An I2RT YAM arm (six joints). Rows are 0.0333 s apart.
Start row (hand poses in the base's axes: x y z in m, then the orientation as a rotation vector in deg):
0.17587, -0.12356, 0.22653, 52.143, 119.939, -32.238
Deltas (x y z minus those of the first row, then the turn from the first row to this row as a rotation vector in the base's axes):
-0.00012, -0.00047, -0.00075, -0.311, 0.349, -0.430
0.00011, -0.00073, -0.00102, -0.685, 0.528, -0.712
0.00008, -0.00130, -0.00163, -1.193, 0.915, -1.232
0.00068, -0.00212, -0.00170, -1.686, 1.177, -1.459
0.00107, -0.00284, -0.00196, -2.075, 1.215, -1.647
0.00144, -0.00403, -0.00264, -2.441, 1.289, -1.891
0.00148, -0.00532, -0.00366, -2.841, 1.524, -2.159
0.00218, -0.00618, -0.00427, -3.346, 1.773, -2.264
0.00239, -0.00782, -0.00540, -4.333, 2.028, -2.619
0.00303, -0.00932, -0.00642, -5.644, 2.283, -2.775
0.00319, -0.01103, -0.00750, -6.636, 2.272, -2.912
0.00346, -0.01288, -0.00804, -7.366, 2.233, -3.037
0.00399, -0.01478, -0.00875, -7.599, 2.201, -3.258
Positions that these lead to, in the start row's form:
0.17575, -0.12403, 0.22578, 52.400, 119.959, -32.969
0.17598, -0.12429, 0.22551, 52.476, 119.847, -33.591
0.17595, -0.12486, 0.22490, 52.713, 119.771, -34.588
0.17655, -0.12568, 0.22483, 52.650, 119.692, -35.347
0.17694, -0.12640, 0.22457, 52.627, 119.474, -35.853
0.17731, -0.12759, 0.22389, 52.675, 119.278, -36.386
0.17735, -0.12888, 0.22287, 52.710, 119.198, -37.057
0.17805, -0.12974, 0.22226, 52.505, 119.137, -37.755
0.17826, -0.13138, 0.22113, 52.289, 118.751, -39.061
0.17890, -0.13288, 0.22011, 51.664, 118.270, -40.577
0.17906, -0.13459, 0.21903, 51.232, 117.714, -41.609
0.17933, -0.13644, 0.21849, 50.943, 117.265, -42.359
0.17986, -0.13834, 0.21778, 51.049, 117.036, -42.681

